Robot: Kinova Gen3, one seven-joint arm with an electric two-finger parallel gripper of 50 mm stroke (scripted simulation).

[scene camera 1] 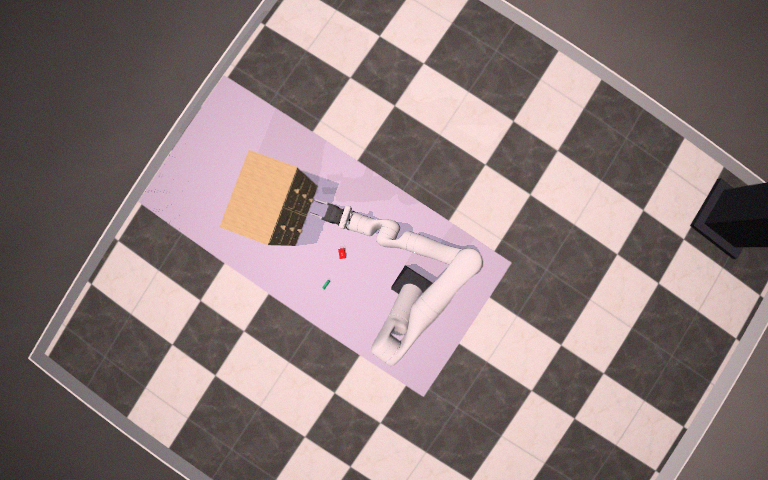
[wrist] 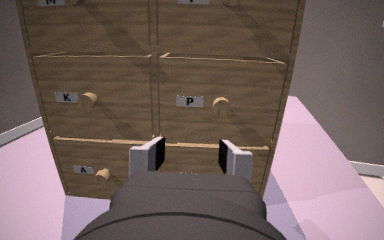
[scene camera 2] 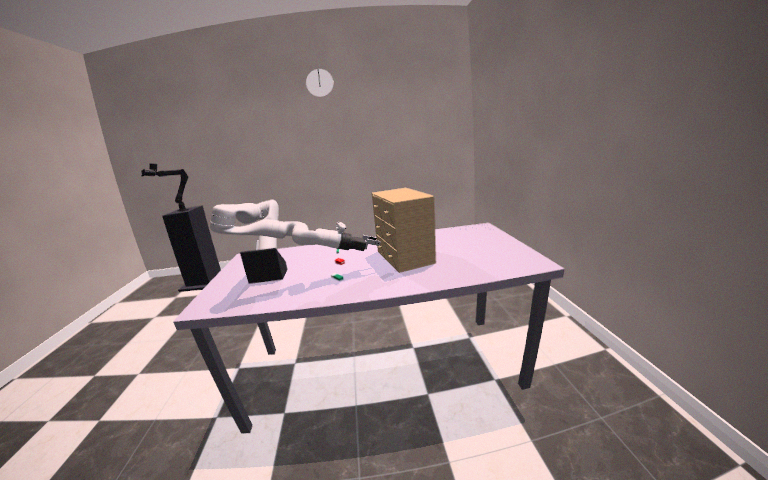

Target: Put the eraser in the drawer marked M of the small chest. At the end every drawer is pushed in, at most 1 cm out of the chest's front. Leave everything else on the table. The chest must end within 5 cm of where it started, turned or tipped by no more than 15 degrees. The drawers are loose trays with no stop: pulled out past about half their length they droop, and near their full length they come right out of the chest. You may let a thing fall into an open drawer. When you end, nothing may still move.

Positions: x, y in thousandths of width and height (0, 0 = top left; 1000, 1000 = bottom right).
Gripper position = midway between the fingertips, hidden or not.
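Note:
A wooden chest (scene camera 1: 340, 395) stands in the scene, visible in scene camera 2 (scene camera 2: 540, 457) too, and the gripper (wrist: 499, 627) can be seen as well.

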